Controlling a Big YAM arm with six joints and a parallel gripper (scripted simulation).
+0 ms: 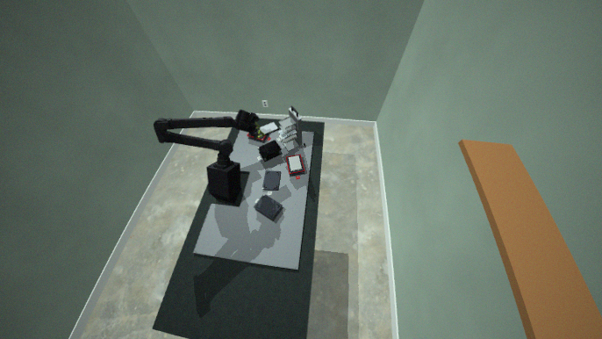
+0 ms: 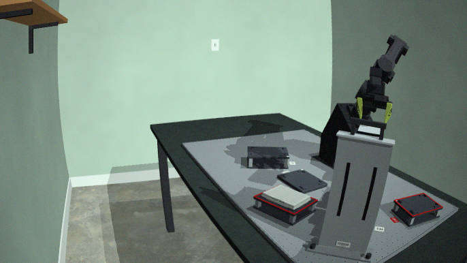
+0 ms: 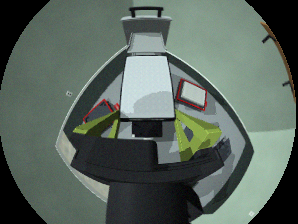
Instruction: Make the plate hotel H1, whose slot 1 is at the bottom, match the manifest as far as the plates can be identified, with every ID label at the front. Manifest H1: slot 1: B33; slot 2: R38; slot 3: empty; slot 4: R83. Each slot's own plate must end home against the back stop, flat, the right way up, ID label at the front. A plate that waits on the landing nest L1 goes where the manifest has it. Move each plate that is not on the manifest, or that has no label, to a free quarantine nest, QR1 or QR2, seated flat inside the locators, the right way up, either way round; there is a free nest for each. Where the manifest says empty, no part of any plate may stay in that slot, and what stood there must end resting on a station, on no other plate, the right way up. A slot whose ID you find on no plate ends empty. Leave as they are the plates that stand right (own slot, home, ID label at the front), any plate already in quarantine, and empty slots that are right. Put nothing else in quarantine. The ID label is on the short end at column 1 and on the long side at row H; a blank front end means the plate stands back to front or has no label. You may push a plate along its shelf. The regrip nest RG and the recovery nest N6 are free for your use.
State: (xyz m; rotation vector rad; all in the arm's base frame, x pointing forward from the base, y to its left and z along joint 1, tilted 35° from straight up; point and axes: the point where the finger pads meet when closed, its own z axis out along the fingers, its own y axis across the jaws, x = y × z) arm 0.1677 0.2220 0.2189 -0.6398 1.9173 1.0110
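Now: hand 130 mm short of the plate, 150 mm to the right of it and 120 mm above it. Also, from my hand: N6 label (150 mm ahead, 330 mm to the right, 280 mm below); plate hotel H1 (190 mm ahead, 210 mm to the left, 130 mm below).
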